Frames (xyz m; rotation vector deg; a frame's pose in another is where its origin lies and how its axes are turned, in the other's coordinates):
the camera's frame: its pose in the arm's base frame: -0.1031 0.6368 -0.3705 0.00 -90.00 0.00
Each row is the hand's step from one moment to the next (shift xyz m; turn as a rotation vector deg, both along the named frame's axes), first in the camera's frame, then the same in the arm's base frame.
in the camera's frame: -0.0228 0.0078 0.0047 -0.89 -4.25 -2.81
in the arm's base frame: -0.0047 0.0078 -0.0228 2.81 -4.25 -0.89
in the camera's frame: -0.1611 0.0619 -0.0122 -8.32 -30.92 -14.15
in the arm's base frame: 0.0122 0.0619 -0.1611 14.15 -30.92 -8.32
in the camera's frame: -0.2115 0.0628 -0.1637 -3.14 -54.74 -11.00
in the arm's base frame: 0.1637 0.0628 -0.2115 11.00 -54.74 -3.14
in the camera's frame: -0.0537 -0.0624 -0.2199 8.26 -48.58 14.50
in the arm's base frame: 0.2199 -0.0624 -0.0537 -14.50 -48.58 8.26
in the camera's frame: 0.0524 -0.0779 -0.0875 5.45 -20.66 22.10
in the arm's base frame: 0.0875 -0.0779 0.0524 -22.10 -20.66 5.45
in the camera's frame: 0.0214 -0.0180 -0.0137 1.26 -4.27 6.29
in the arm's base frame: 0.0137 -0.0180 0.0214 -6.29 -4.27 1.26
